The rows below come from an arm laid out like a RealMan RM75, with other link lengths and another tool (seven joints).
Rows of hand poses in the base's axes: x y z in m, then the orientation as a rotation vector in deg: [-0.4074, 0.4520, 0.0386, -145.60, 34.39, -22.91]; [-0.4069, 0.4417, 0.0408, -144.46, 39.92, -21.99]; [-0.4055, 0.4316, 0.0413, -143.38, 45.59, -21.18]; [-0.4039, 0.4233, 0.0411, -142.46, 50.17, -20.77]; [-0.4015, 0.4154, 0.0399, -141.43, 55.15, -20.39]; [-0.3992, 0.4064, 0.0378, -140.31, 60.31, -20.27]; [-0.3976, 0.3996, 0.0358, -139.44, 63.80, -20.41]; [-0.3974, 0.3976, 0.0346, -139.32, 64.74, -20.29]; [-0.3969, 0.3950, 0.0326, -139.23, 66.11, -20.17]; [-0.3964, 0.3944, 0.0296, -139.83, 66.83, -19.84]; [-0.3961, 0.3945, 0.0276, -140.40, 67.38, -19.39]
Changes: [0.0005, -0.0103, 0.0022, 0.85, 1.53, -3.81]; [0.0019, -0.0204, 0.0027, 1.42, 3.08, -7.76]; [0.0035, -0.0287, 0.0025, 1.73, 4.18, -11.01]; [0.0059, -0.0366, 0.0013, 1.94, 5.36, -14.57]; [0.0082, -0.0456, -0.0008, 1.99, 6.41, -18.31]; [0.0098, -0.0524, -0.0028, 1.99, 6.96, -20.89]; [0.0100, -0.0544, -0.0040, 1.91, 7.24, -21.54]; [0.0105, -0.0570, -0.0060, 1.70, 7.64, -22.49]; [0.0110, -0.0576, -0.0090, 1.06, 8.18, -22.85]; [0.0113, -0.0575, -0.0110, 0.52, 8.75, -23.07]
